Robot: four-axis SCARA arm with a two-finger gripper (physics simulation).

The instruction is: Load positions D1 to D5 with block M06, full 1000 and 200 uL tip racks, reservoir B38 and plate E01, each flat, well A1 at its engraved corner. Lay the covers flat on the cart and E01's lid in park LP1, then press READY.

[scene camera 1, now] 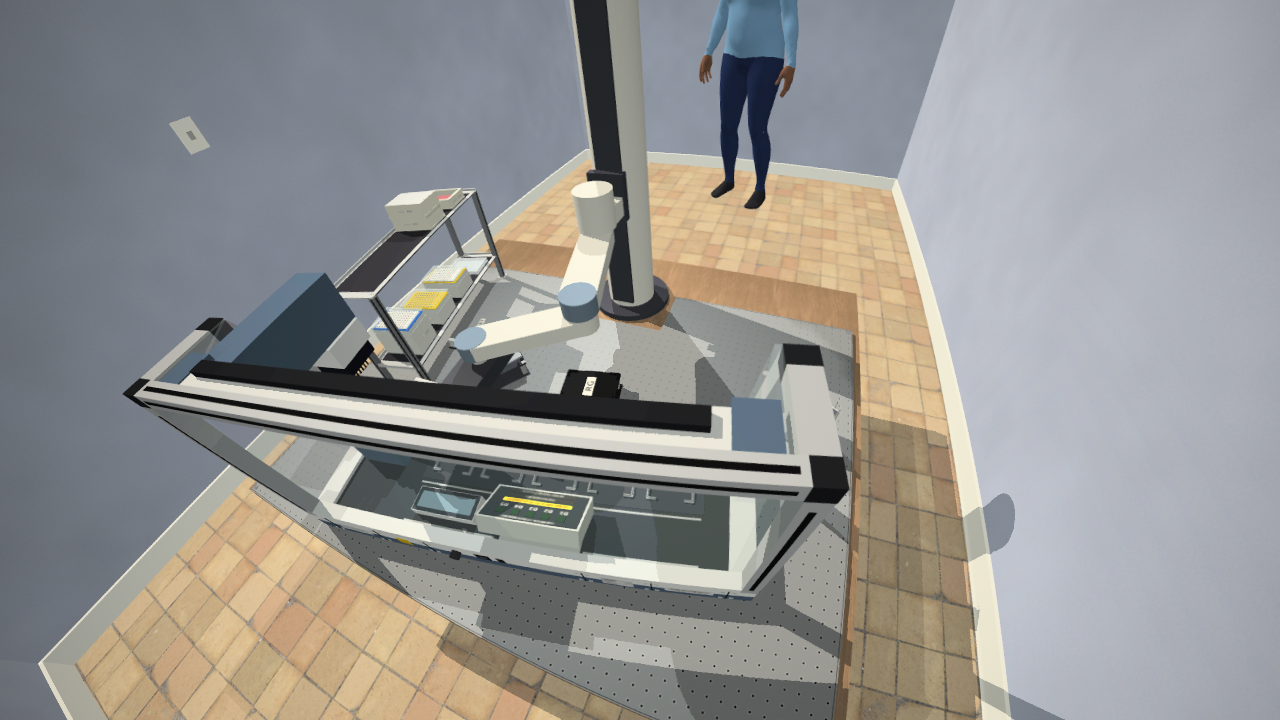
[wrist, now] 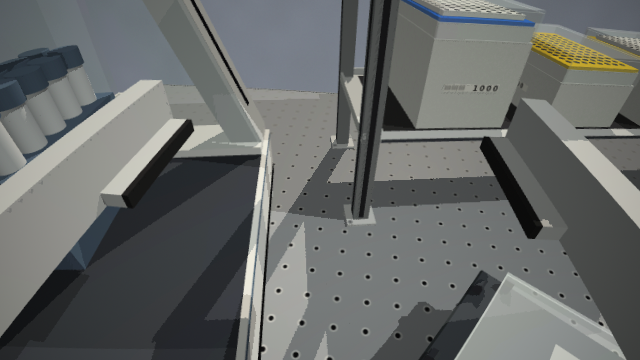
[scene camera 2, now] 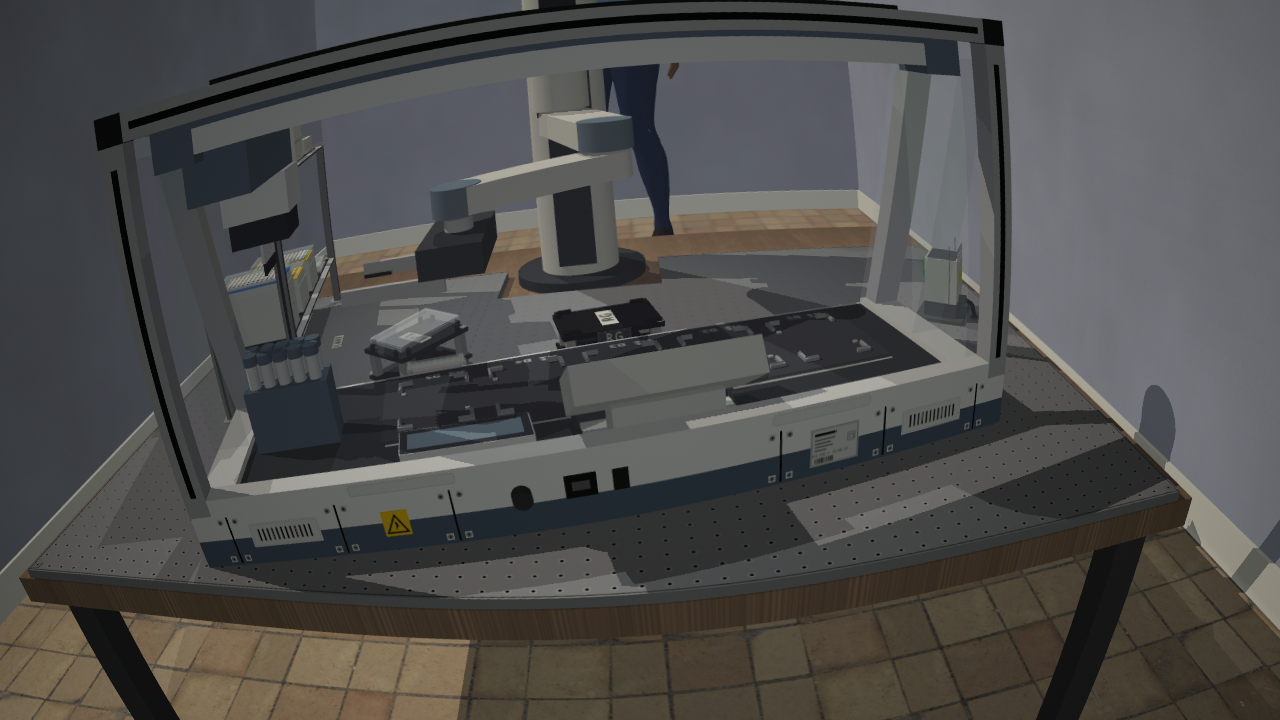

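My gripper (wrist: 334, 111) is open and empty, its pads wide apart above the perforated table between deck and cart. A clear-lidded item (scene camera 2: 416, 331) (wrist: 545, 325) lies tilted on a dark stand behind the deck; in the wrist view it is below the right finger, partly cut off. The 1000 tip rack (scene camera 1: 398, 331) (wrist: 470, 75), blue-rimmed, stands on the lower shelf of the cart (scene camera 1: 484, 223) (wrist: 372, 150). Beside it are a yellow-topped rack (scene camera 1: 425, 304) (wrist: 590, 52) with open holes and another rack (scene camera 1: 444, 281). The dark deck (scene camera 2: 859, 335) shows corner brackets. Labels M06, B38 and E01 are unreadable.
A blue tube rack (scene camera 2: 295, 416) stands at the deck's left end below the pipette head (scene camera 2: 259, 197). A black unit marked RG (scene camera 1: 592, 385) (scene camera 2: 608, 319) sits behind the deck. Pale boxes (scene camera 1: 413, 212) stand on the cart's top shelf. Frame posts and a control box (scene camera 1: 541, 519) (scene camera 2: 662, 371) rise around the deck.
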